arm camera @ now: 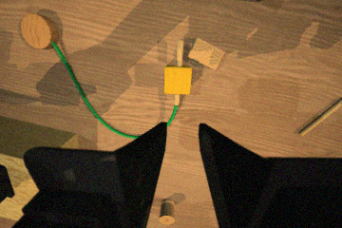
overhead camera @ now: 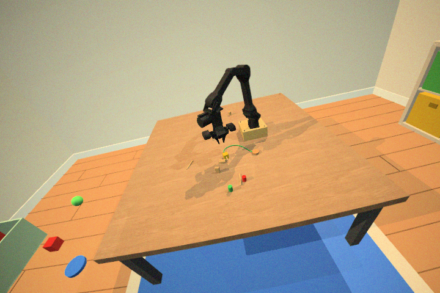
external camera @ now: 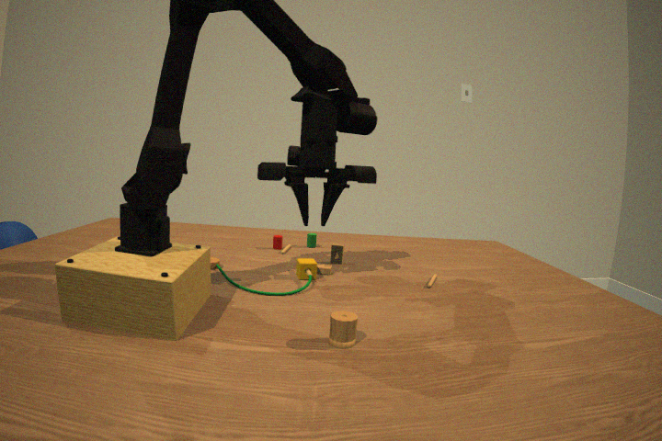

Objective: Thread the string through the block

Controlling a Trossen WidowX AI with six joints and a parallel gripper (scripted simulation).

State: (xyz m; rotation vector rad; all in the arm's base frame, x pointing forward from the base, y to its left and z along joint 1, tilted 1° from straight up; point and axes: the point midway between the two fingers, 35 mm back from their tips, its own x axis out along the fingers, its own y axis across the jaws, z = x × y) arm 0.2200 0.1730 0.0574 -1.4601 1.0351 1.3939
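Right now the plain block is 90 mm below my gripper tip, 60 mm to the left of it and 10 mm ahead of it. Also, from my gripper tip: yellow block (80 mm below, 20 mm to the left, 10 mm behind); then thin wooden stick (80 mm below, 10 mm to the left, 10 mm behind); then round wooden button (190 mm behind, 90 mm below, 20 mm to the left).
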